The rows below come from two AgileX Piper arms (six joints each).
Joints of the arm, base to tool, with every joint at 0 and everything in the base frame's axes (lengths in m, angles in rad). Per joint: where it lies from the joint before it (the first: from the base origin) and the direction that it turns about. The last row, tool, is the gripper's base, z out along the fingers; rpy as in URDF.
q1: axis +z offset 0 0 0.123
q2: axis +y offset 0 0 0
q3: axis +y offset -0.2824 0 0.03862
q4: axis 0.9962 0 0.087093 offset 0.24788 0 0.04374
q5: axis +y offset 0 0 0
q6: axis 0.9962 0 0.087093 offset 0.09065 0 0.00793
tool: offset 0 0 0 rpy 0 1.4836 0
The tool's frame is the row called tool.
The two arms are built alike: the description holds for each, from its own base.
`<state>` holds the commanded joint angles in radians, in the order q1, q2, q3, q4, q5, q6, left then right.
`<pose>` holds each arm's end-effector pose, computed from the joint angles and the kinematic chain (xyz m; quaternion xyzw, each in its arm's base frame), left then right.
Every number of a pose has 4 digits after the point. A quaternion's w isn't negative.
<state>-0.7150 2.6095 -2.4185 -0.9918 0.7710 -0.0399 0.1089 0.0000 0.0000 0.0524 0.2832 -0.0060</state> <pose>0.4001 -0.4177 0.1876 0.0778 0.8490 -0.5085 0.1211 0.0543 0.0073 0.1877 -0.0296 0.7722 0.0542 0.6324</pose>
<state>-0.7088 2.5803 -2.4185 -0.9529 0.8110 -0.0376 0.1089 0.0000 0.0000 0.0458 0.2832 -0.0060</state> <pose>0.3985 -0.4125 0.2011 0.1002 0.8515 -0.4993 0.1251 0.0543 0.0071 0.1877 -0.0315 0.7722 0.0515 0.6325</pose>
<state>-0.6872 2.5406 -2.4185 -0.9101 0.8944 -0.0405 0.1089 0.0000 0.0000 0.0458 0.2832 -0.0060</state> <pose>0.3985 -0.3995 0.2186 0.1258 0.8569 -0.4858 0.1180 0.0543 0.0071 0.1877 -0.0315 0.7722 0.0515 0.6325</pose>
